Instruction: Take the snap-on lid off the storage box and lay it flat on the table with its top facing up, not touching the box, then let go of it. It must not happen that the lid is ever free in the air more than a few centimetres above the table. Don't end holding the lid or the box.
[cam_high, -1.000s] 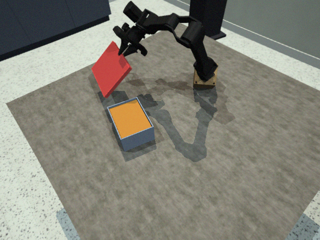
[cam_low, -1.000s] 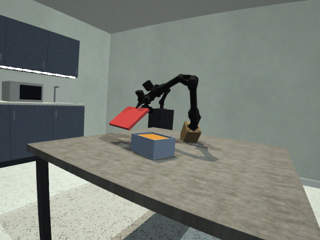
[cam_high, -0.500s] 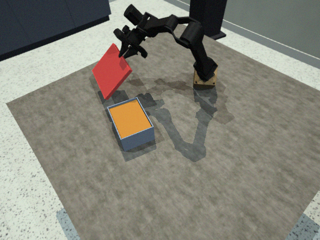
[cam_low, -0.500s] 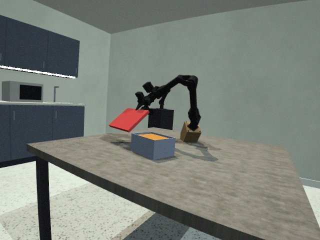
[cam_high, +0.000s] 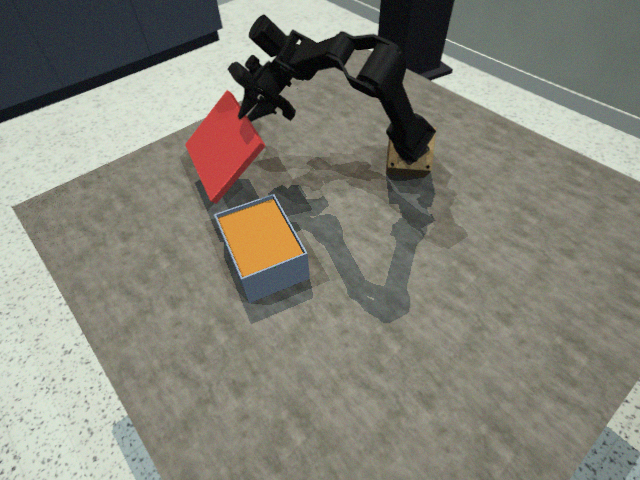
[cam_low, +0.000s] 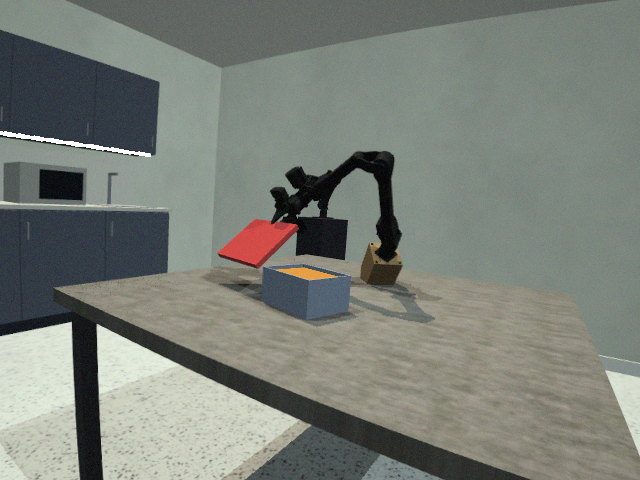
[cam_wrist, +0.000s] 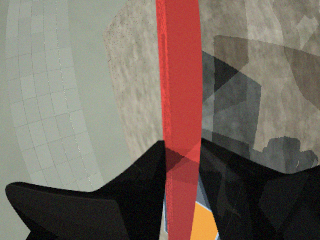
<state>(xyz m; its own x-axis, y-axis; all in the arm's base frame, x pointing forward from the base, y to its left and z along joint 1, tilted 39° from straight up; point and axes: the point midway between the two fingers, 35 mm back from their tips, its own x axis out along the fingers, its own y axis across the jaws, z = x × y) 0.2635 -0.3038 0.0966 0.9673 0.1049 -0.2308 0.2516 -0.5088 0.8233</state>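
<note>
The red lid is 90 mm ahead of my hand and 70 mm below it. Round my hand: blue storage box (270 mm to the left, 170 mm below, 110 mm ahead).
</note>
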